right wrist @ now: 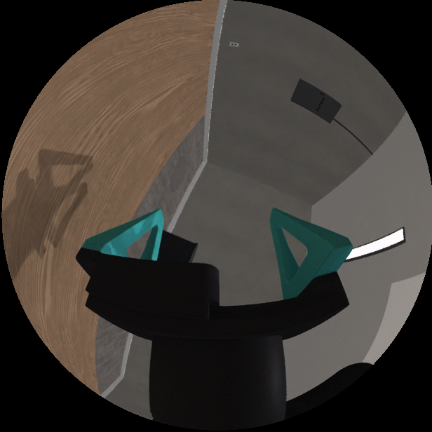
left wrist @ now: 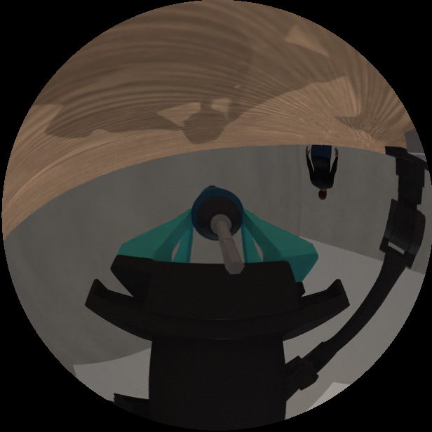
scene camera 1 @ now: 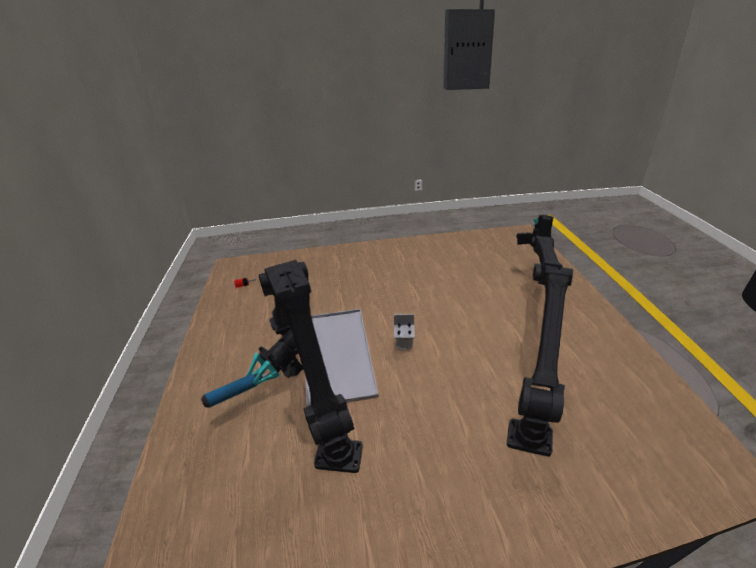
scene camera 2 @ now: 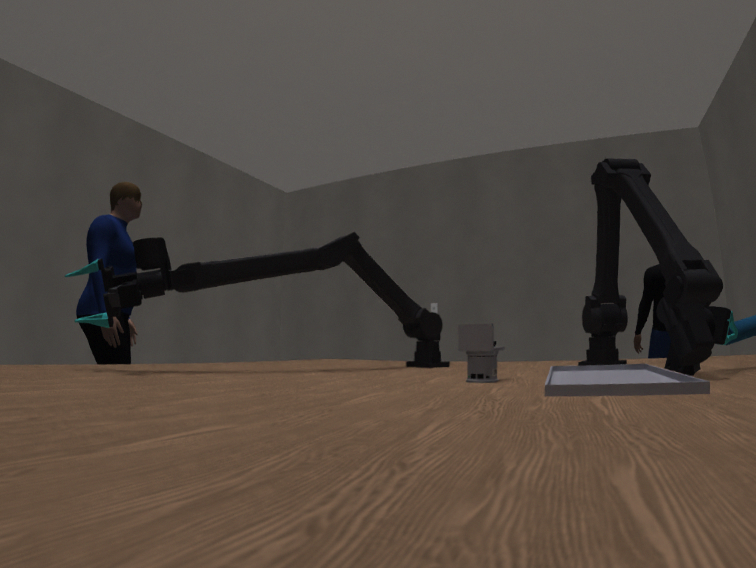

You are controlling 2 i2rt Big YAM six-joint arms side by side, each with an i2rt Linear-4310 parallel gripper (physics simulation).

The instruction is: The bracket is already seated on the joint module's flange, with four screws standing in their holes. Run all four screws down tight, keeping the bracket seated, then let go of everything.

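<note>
The silver bracket sits on the joint module, upright on the table. Dark screw heads show on the bracket's flat part in scene camera 1; how deep they sit is too small to tell. My left gripper is shut on a blue screwdriver, held above the table at the left of scene camera 1, away from the bracket. Its shaft points back toward the wrist. My right gripper is open and empty, far from the bracket at the back right of scene camera 1.
A grey tray lies between the left arm and the joint module, partly hidden behind that arm in scene camera 1. A red-handled driver lies at the table's back left. People stand beyond the table in scene camera 2.
</note>
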